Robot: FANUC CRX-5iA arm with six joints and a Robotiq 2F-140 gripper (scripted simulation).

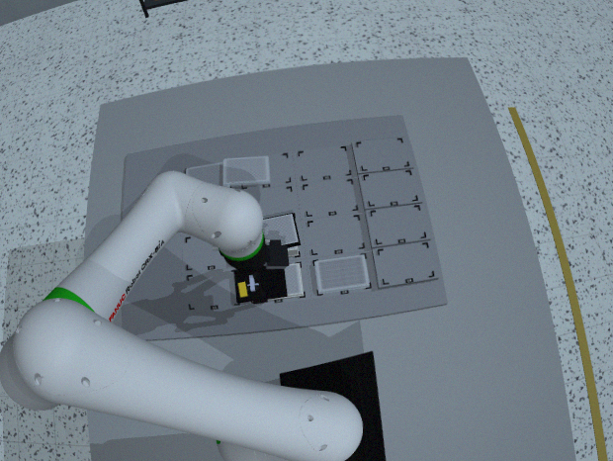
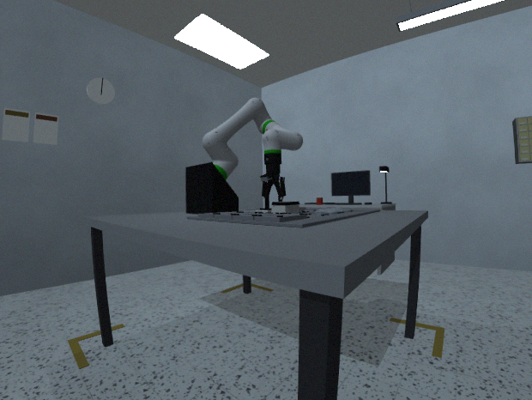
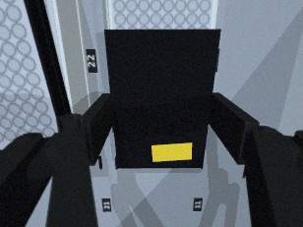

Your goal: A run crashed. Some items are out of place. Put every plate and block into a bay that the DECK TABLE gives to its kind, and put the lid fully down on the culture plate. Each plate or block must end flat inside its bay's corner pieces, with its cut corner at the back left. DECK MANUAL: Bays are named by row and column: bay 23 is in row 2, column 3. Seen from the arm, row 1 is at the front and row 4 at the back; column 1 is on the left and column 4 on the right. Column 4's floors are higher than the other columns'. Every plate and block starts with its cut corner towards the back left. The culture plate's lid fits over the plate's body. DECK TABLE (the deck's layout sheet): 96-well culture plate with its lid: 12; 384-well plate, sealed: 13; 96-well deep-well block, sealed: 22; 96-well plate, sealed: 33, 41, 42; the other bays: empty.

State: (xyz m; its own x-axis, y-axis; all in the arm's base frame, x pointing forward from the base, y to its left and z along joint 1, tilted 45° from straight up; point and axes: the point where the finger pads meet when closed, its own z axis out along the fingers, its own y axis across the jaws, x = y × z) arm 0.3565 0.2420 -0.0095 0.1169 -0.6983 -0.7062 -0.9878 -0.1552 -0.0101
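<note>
Now: the black lid 20 mm below my hand. From my hand the other things lie so: culture plate (40 mm to the right, 30 mm below); then deep-well block (110 mm ahead, 30 mm to the right, 20 mm below); then dark-sided plate (120 mm ahead, 30 mm to the right, 10 mm above).
</note>
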